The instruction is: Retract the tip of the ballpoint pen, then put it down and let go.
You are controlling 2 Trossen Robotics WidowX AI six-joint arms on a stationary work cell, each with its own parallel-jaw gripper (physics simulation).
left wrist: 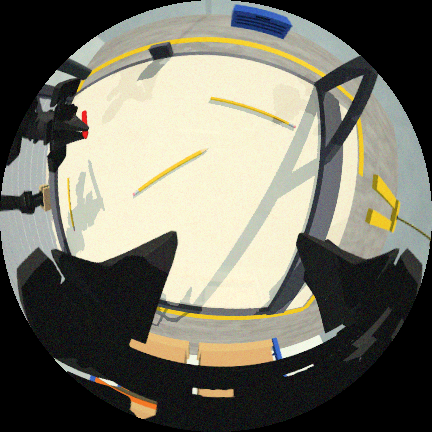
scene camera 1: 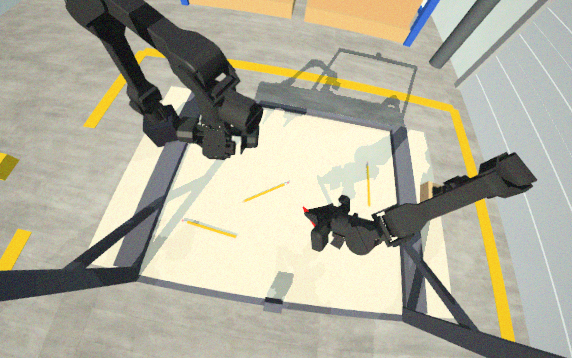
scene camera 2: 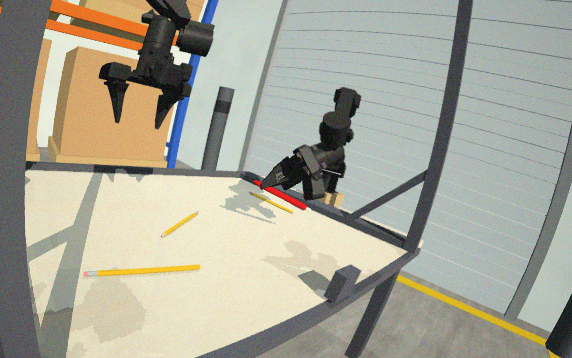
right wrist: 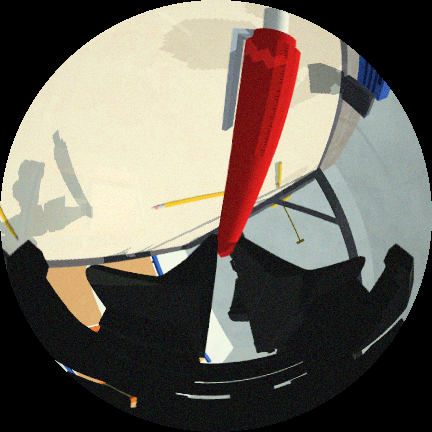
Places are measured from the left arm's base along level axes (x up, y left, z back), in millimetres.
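Where they show: left gripper, between the fingertips: [left wrist: 240, 238] [scene camera 2: 137, 126]; right gripper, between the fingertips: [left wrist: 87, 132] [scene camera 1: 305, 212] [scene camera 2: 260, 186] [right wrist: 224, 240]; left arm's base, origin of its link: [scene camera 1: 157, 116]; right arm's base, origin of its link: [left wrist: 41, 197] [scene camera 2: 326, 190].
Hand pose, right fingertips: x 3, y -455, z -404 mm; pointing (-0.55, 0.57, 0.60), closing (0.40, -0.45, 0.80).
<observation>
Things, the pixels of their top centre, and the offset from my right fingertips. "pt": a spot on its surface instead. Level surfaces: height alone.
- red ballpoint pen, a spot on its surface: [right wrist: 257, 130] [scene camera 2: 295, 199] pt dx -12, dy -70, dz -35 mm
- pale table top, height of its surface: dx -109 mm
- grey clip, centre of its top: [right wrist: 247, 84] dx -20, dy -78, dz -39 mm
- yellow pencil, centre of its top: [right wrist: 203, 199] [left wrist: 165, 170] [scene camera 2: 181, 221] [scene camera 1: 264, 192] dx -100, dy +124, dz +93 mm
- second pencil, centre of its top: [scene camera 2: 145, 268] [left wrist: 255, 108] [right wrist: 279, 178] [scene camera 1: 208, 228] dx -102, dy +47, dz +301 mm
- third pencil, centre of its top: [scene camera 2: 270, 200] [left wrist: 68, 205] [scene camera 1: 368, 182] dx -102, dy +62, dz -305 mm
The red ballpoint pen [scene camera 1: 314, 223] [scene camera 2: 287, 196] [left wrist: 84, 120] [right wrist: 257, 130] is held above the pale table top [scene camera 1: 320, 280] [scene camera 2: 215, 300]. My right gripper [scene camera 2: 264, 186] [left wrist: 87, 132] [right wrist: 224, 240] is shut on it near its narrow end. In the right wrist view the pen's thick end points away from the fingers, with a grey clip [right wrist: 231, 90] along its side and a pale grey button [right wrist: 276, 19] at the end. The writing tip is not clearly visible there. My left gripper [scene camera 2: 138, 125] [left wrist: 240, 238] is open and empty, high over the table, away from the pen.
A yellow pencil [scene camera 1: 266, 191] [scene camera 2: 180, 224] [left wrist: 170, 169] lies mid-table, a second pencil [scene camera 1: 210, 228] [scene camera 2: 145, 270] [left wrist: 252, 109] lies to its lower left in scene camera 1, and a third pencil [scene camera 1: 368, 185] [scene camera 2: 271, 202] lies near the right arm. Dark frame rails edge the table.
</observation>
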